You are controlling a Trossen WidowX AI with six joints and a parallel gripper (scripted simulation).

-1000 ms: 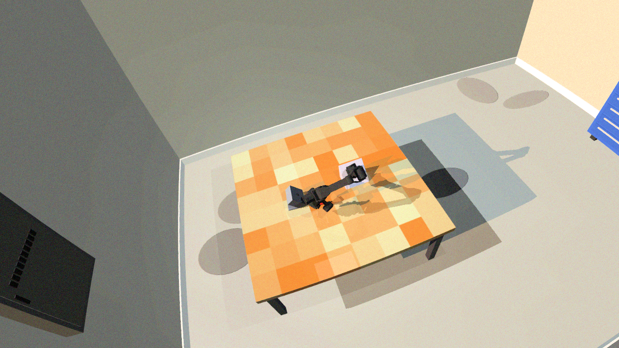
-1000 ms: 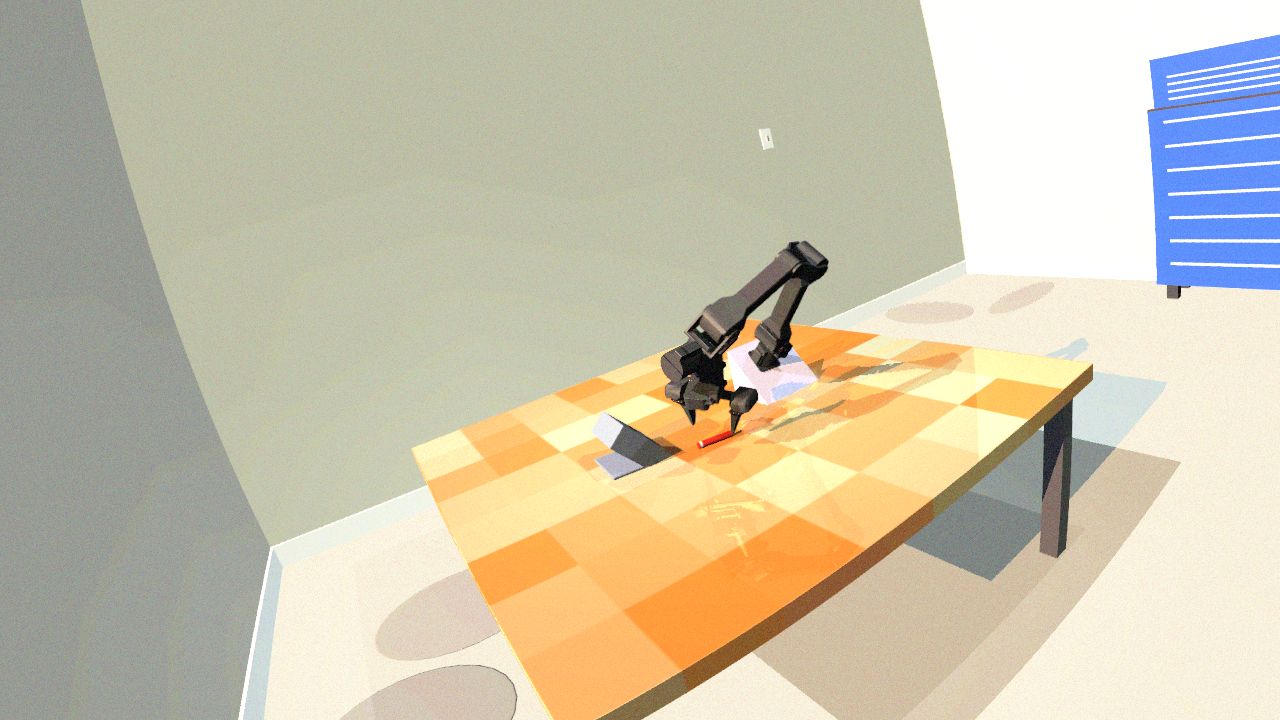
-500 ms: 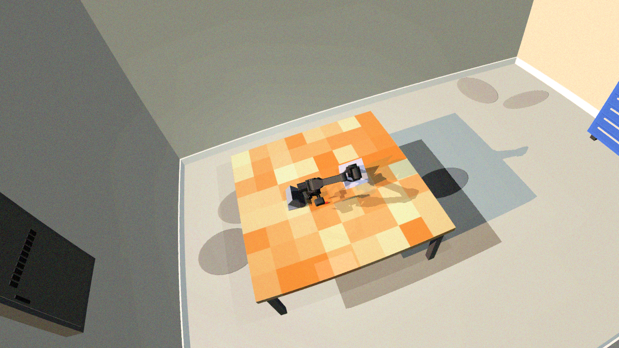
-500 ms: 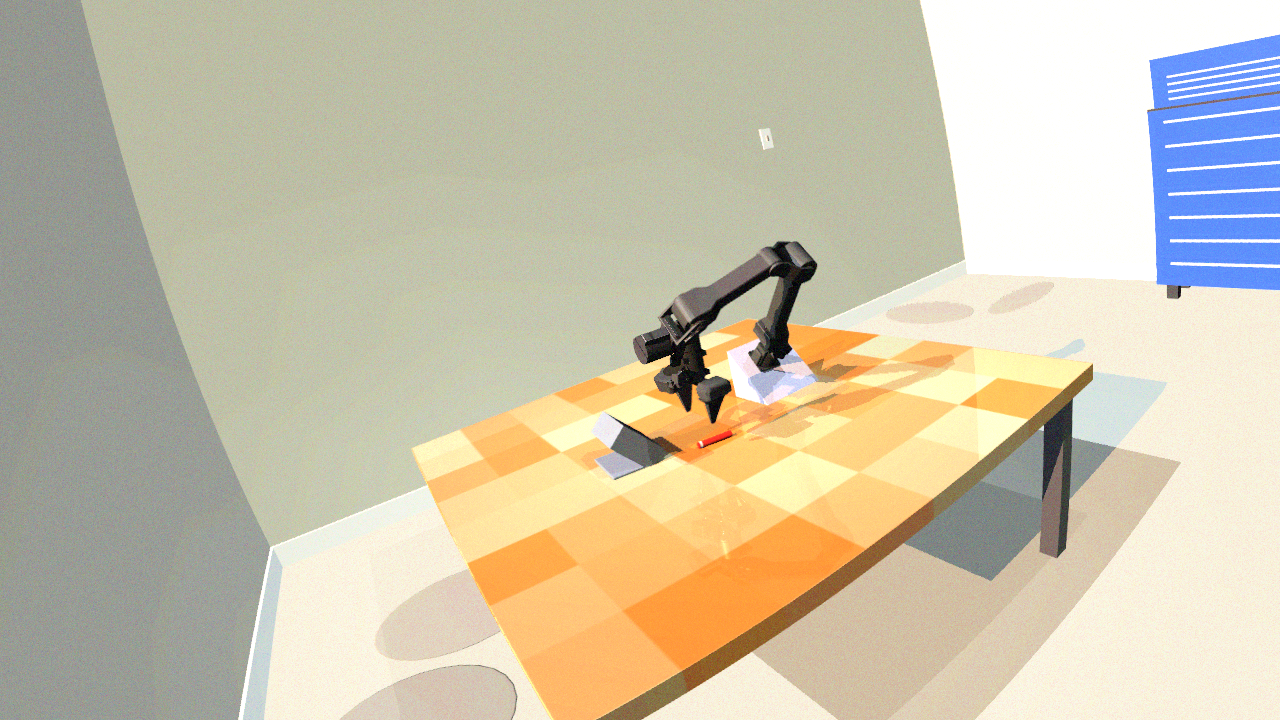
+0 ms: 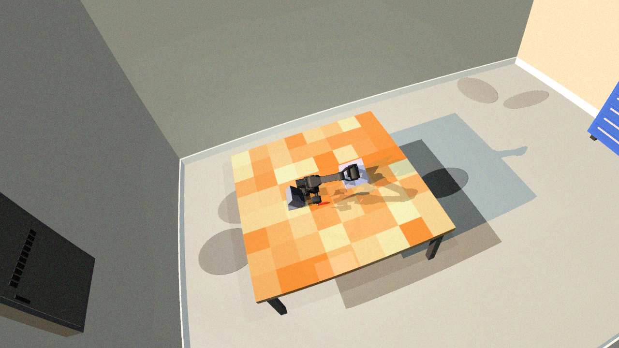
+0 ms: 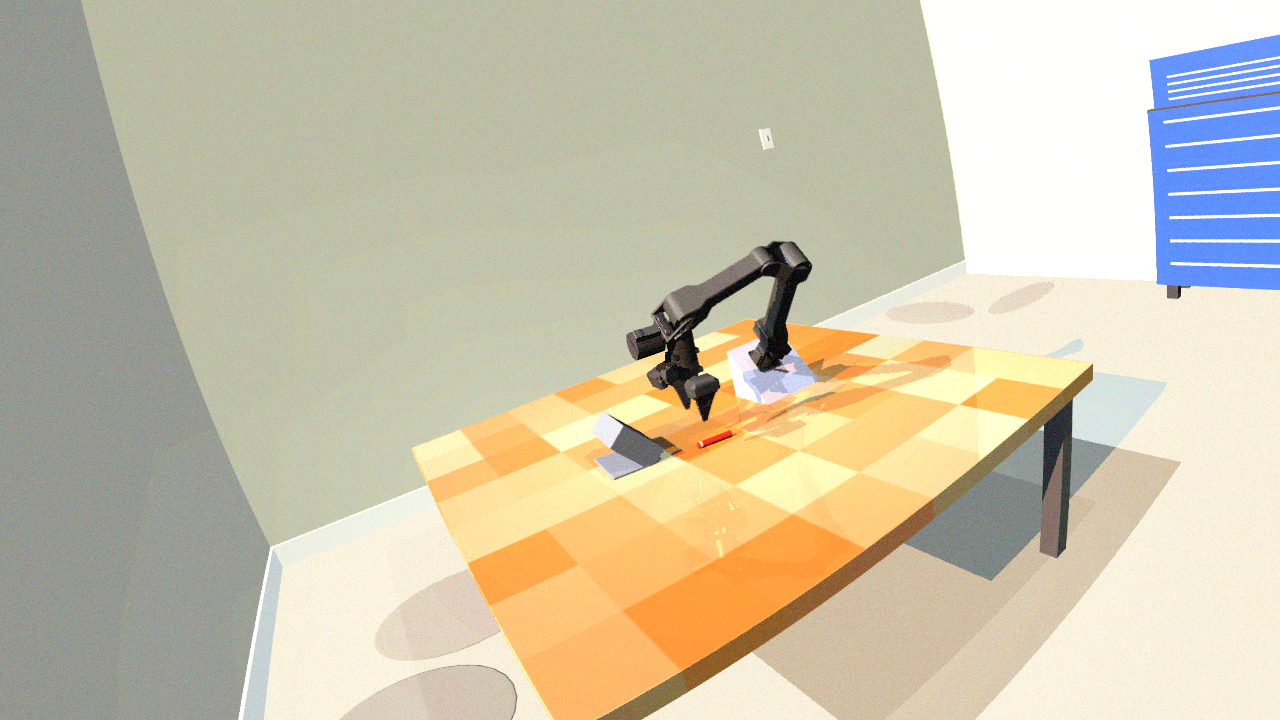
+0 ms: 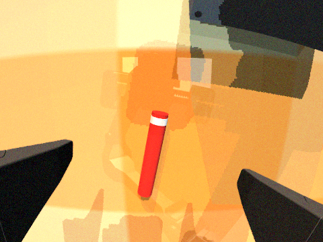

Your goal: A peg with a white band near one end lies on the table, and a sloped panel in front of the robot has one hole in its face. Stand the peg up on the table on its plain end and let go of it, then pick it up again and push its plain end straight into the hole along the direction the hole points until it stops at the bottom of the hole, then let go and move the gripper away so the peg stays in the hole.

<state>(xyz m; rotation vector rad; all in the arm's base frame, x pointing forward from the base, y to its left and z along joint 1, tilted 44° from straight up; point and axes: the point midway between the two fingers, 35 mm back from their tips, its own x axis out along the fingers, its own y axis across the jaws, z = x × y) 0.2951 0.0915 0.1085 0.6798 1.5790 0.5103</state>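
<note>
My gripper tip is now 1 cm past the red peg and 7 cm above it. From my gripper tip the other things lie so: dark sloped panel: 14 cm ahead, 9 cm to the right, 3 cm below.
</note>
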